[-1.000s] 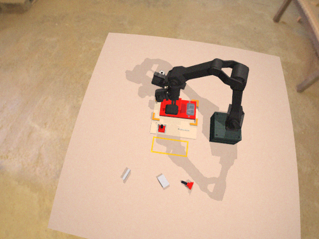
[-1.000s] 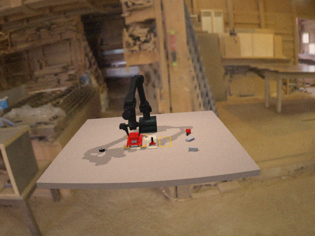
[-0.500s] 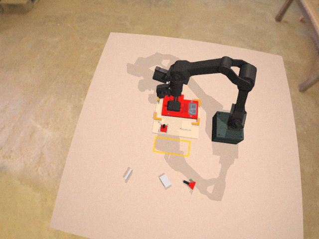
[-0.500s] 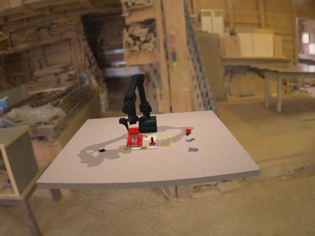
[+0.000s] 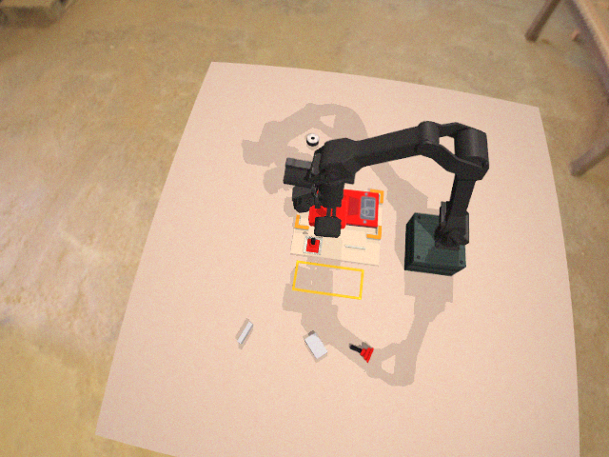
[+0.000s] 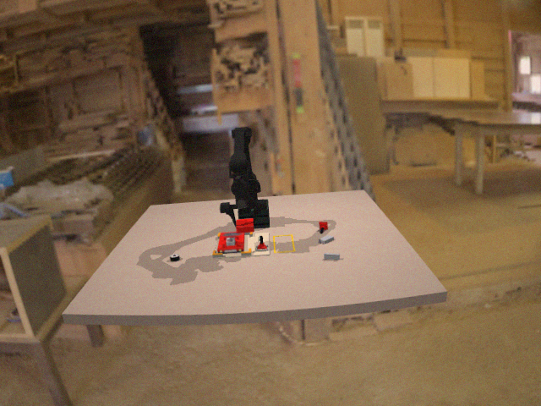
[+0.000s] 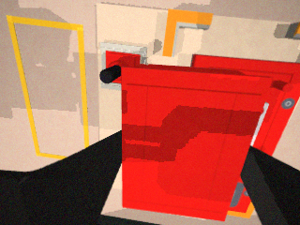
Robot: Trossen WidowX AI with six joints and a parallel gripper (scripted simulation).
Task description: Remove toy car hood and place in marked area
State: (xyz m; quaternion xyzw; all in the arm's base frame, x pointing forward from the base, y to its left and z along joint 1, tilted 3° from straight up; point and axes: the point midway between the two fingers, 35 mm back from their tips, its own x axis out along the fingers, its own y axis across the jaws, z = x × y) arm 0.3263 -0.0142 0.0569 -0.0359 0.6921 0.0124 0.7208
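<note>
Now: gripper tip 90 mm above the cream fixture plate, 40 mm to the left of it and 30 mm past it. The rest, counted from my gripper tip: black wheel (290 mm to the right, 90 mm below, 80 mm ahead); hood (10 mm above).
</note>
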